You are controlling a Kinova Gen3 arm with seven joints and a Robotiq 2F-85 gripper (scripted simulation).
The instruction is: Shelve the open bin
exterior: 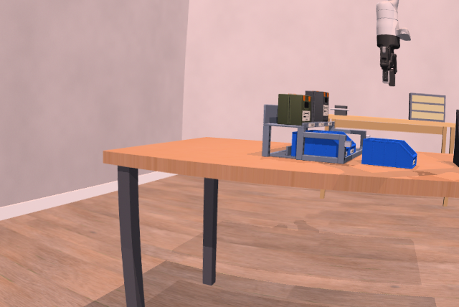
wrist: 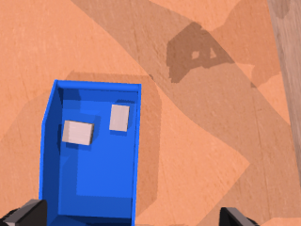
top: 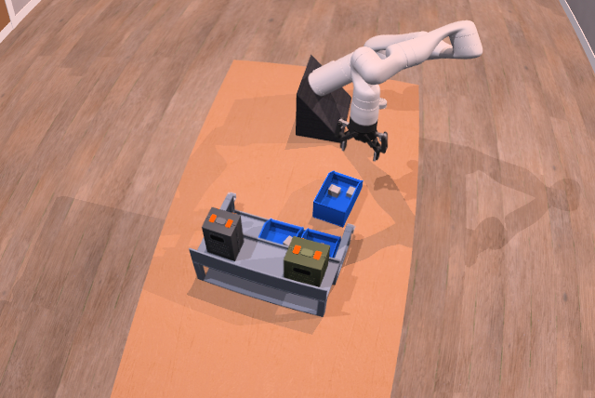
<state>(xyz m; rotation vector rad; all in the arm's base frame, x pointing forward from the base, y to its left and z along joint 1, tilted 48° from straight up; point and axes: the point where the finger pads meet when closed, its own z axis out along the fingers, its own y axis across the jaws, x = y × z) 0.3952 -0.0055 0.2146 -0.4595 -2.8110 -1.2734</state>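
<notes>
Right now my hand is 230 mm above the grey block, 60 mm to the left of it and 50 mm past it. The rest, counted from my hand: grey shelf: 220 mm ahead, 200 mm to the right, 180 mm below; then dark grey box: 330 mm to the right, 270 mm ahead, 80 mm below; then olive box: 310 mm ahead, 110 mm to the right, 100 mm below.
</notes>
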